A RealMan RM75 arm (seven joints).
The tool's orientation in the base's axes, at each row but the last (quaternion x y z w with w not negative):
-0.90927 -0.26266 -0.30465 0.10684
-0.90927 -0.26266 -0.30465 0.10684
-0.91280 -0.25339 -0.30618 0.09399
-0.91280 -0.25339 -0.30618 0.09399
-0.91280 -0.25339 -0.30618 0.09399
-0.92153 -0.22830 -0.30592 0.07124
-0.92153 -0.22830 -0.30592 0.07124
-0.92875 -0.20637 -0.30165 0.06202
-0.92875 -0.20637 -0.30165 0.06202
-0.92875 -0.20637 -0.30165 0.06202
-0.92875 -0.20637 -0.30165 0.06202
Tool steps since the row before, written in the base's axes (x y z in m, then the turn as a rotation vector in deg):
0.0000 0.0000 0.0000 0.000 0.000 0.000
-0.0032 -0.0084 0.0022 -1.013 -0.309 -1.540
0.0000 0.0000 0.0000 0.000 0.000 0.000
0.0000 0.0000 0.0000 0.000 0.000 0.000
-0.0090 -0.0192 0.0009 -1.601 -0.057 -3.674
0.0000 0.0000 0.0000 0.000 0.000 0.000
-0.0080 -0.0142 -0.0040 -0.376 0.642 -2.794
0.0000 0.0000 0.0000 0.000 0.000 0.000
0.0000 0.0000 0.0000 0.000 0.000 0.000
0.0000 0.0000 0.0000 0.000 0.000 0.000
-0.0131 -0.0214 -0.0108 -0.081 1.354 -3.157
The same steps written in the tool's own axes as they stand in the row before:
0.0000 0.0000 0.0000 0.000 0.000 0.000
-0.0043 0.0052 -0.0063 -1.752 -0.238 0.605
0.0000 0.0000 0.0000 0.000 0.000 0.000
0.0000 0.0000 0.0000 0.000 0.000 0.000
-0.0134 0.0117 -0.0116 -3.347 -0.724 2.083
0.0000 0.0000 0.0000 0.000 0.000 0.000
-0.0134 0.0088 -0.0049 -1.690 -0.767 2.217
0.0000 0.0000 0.0000 0.000 0.000 0.000
0.0000 0.0000 0.0000 0.000 0.000 0.000
0.0000 0.0000 0.0000 0.000 0.000 0.000
-0.0233 0.0138 -0.0034 -1.441 -1.292 2.839

